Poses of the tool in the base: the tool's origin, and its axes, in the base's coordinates. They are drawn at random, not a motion.
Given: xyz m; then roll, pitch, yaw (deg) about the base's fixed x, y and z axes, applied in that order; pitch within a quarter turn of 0, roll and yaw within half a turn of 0.
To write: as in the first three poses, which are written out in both.
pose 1, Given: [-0.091 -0.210 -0.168 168.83 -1.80 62.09]
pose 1, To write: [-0.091 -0.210 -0.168 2.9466 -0.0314 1.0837]
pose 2, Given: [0.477 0.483 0.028 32.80 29.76 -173.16]
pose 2, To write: [0.477 0.483 0.028 0.5725 0.5194 -3.0222]
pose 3, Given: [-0.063 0.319 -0.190 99.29 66.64 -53.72]
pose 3, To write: [-0.063 0.319 -0.190 1.7329 1.1631 -0.9376]
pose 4, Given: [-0.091 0.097 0.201 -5.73 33.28 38.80]
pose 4, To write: [-0.091 0.097 0.201 -0.1000 0.5808 0.6772]
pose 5, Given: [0.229 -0.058 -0.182 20.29 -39.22 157.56]
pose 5, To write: [0.229 -0.058 -0.182 0.3541 -0.6845 2.7499]
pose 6, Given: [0.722 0.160 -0.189 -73.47 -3.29 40.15]
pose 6, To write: [0.722 0.160 -0.189 -1.2823 -0.0574 0.7007]
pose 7, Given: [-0.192 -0.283 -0.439 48.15 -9.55 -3.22]
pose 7, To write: [-0.192 -0.283 -0.439 0.8404 -0.1667 -0.0562]
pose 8, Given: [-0.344 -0.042 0.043 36.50 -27.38 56.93]
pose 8, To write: [-0.344 -0.042 0.043 0.6370 -0.4779 0.9936]
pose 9, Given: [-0.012 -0.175 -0.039 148.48 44.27 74.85]
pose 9, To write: [-0.012 -0.175 -0.039 2.5915 0.7727 1.3064]
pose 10, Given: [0.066 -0.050 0.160 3.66 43.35 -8.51]
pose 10, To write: [0.066 -0.050 0.160 0.0639 0.7566 -0.1485]
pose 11, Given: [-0.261 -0.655 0.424 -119.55 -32.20 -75.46]
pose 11, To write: [-0.261 -0.655 0.424 -2.0865 -0.5620 -1.3170]
